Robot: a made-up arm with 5 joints.
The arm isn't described. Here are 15 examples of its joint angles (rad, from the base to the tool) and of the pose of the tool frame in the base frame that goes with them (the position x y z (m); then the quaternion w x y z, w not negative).
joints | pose
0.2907 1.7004 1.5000 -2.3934 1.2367 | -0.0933 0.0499 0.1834 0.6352 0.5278 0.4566 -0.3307
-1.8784 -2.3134 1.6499 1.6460 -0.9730 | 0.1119 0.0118 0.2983 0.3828 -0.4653 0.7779 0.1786
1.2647 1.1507 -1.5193 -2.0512 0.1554 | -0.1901 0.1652 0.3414 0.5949 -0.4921 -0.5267 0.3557
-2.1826 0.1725 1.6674 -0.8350 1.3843 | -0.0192 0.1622 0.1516 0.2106 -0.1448 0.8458 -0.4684
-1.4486 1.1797 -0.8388 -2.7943 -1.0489 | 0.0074 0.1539 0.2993 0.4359 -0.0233 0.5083 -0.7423
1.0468 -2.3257 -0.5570 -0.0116 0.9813 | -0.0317 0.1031 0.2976 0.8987 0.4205 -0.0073 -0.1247
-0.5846 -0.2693 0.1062 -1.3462 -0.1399 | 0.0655 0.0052 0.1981 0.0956 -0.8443 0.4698 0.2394
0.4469 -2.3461 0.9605 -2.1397 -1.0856 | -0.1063 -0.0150 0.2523 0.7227 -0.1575 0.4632 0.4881
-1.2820 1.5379 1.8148 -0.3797 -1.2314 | 0.1347 0.0149 0.1998 0.7313 0.4546 -0.4153 0.2934
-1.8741 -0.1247 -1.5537 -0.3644 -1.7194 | 0.1462 0.1452 0.1597 0.0781 0.1440 -0.7808 -0.6029
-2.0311 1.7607 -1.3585 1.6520 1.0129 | 0.0162 0.3100 0.3381 0.4455 -0.1323 -0.8152 0.3458
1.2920 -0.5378 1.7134 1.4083 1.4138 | -0.1704 0.2917 0.2548 0.9252 0.0849 -0.2276 0.2916
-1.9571 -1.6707 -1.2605 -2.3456 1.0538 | 0.1017 0.1862 0.1733 0.3733 0.7871 0.3154 -0.3763
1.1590 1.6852 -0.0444 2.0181 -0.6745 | -0.2070 0.0345 0.1418 0.7068 0.0382 0.5614 0.4288
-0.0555 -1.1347 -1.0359 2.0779 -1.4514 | 0.0395 0.0414 0.2448 0.5118 0.1000 -0.6014 0.6052
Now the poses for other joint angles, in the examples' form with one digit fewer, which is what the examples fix.
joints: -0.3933 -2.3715 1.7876 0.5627 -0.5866
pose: -0.175 0.008 0.360 0.085 -0.267 -0.888 0.363
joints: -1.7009 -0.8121 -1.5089 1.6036 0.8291
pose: 0.064 0.261 0.152 0.847 0.088 0.270 0.449
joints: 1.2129 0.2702 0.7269 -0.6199 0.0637
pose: -0.196 0.045 0.141 0.334 -0.429 0.788 0.288
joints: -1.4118 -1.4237 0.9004 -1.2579 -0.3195
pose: -0.002 0.181 0.245 0.103 -0.594 -0.268 0.751
